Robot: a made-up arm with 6 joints. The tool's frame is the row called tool. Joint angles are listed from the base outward. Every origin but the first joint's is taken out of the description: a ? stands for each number. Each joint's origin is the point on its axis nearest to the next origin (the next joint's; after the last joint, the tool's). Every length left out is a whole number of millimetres.
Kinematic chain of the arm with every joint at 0, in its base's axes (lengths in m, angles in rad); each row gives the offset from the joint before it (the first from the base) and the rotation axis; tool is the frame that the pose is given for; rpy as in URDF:
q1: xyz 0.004 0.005 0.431 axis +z
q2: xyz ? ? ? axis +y
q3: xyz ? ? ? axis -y
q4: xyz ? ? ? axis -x
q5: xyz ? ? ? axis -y
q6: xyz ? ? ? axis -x
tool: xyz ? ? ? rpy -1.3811 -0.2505 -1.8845
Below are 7 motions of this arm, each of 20 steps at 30 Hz.
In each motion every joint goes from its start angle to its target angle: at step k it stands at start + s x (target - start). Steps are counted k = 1, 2, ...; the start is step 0. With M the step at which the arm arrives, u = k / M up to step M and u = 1 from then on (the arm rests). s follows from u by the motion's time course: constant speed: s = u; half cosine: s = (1 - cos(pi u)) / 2; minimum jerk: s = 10 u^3 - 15 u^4 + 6 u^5.
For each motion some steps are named. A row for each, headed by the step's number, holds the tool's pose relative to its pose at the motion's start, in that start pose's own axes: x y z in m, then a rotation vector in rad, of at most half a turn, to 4 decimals.
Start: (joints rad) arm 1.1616 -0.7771 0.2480 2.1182 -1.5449 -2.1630
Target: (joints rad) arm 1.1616 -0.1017 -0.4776 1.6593 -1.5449 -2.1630
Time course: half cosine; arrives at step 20
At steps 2, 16, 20:
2: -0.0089 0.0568 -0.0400 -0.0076 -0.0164 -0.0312
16: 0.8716 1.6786 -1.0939 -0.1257 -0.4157 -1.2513
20: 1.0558 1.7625 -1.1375 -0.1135 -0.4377 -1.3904

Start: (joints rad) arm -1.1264 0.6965 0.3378 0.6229 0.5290 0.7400
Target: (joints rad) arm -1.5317 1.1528 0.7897 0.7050 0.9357 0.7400
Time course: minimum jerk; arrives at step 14
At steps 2, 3, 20:
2: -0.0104 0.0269 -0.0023 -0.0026 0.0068 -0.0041
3: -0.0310 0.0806 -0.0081 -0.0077 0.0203 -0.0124
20: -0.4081 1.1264 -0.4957 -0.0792 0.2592 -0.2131

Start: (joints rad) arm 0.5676 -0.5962 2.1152 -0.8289 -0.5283 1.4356
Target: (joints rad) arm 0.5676 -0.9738 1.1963 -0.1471 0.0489 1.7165
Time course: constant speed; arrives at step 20
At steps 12, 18, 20:
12: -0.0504 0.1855 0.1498 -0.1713 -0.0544 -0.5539
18: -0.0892 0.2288 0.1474 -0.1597 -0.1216 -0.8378
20: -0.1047 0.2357 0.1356 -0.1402 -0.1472 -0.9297

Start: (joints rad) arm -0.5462 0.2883 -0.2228 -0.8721 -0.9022 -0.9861
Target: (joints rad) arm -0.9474 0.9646 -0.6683 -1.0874 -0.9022 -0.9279
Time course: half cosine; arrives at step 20
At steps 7, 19, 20:
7: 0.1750 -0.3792 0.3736 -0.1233 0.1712 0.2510
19: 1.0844 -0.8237 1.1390 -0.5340 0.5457 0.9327
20: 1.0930 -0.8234 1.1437 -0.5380 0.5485 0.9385

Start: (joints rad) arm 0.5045 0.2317 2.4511 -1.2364 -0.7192 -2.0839
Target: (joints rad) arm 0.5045 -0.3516 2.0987 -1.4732 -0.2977 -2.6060
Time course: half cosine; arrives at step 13
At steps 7, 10, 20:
7: -0.2521 0.6502 -0.0850 -0.3559 -0.1542 0.2513
10: -0.3267 1.0259 -0.1875 -0.5770 -0.1996 0.3932
20: -0.3422 1.1754 -0.2388 -0.6687 -0.2094 0.4498

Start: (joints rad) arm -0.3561 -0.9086 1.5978 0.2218 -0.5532 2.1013
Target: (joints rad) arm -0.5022 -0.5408 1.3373 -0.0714 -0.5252 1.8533
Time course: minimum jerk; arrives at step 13
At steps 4, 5, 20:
4: -0.1034 -0.2305 0.1445 0.0860 -0.0247 0.0839
5: -0.1798 -0.3921 0.2281 0.1413 -0.0478 0.1416
20: -0.7339 -1.3936 0.4636 0.4071 -0.2909 0.4879

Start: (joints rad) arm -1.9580 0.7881 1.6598 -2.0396 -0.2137 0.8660
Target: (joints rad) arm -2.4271 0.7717 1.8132 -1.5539 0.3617 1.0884
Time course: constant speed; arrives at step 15
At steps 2, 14, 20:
2: 0.0620 -0.1343 0.0016 0.0997 0.0728 -0.1321
14: 0.2267 -0.9642 -0.1838 0.7766 0.5072 -0.8731
20: 0.2228 -1.0286 -0.2130 0.8394 0.5423 -0.9296

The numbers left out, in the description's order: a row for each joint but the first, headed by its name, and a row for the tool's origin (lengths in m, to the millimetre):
q2: 0.055 -0.03 0
q3: -0.01 0 1.564
q4: 1.452 0 0.277
q5: 0 0.013 0.012
q6: 0.239 0 0.023
tool: 0 -0.014 -0.024

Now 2 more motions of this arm.
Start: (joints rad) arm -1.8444 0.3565 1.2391 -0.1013 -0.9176 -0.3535
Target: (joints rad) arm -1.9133 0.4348 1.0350 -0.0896 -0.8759 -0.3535
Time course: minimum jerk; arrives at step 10
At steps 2, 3, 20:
2: 0.0022 0.0181 0.0279 -0.0128 0.0064 -0.0036
3: 0.0071 0.0518 0.0779 -0.0360 0.0179 -0.0101
20: 0.0826 0.3555 0.4439 -0.2220 0.1093 -0.0564

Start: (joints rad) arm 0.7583 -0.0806 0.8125 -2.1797 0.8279 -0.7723
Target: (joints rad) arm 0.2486 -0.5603 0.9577 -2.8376 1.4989 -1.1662
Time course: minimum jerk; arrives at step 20
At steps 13, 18, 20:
13: -0.2826 0.0820 -1.1994 -0.0747 -0.1411 0.7779
18: -0.1575 0.0402 -1.5602 -0.1060 -0.1290 0.9390
20: -0.1511 0.0380 -1.5733 -0.1070 -0.1282 0.9444

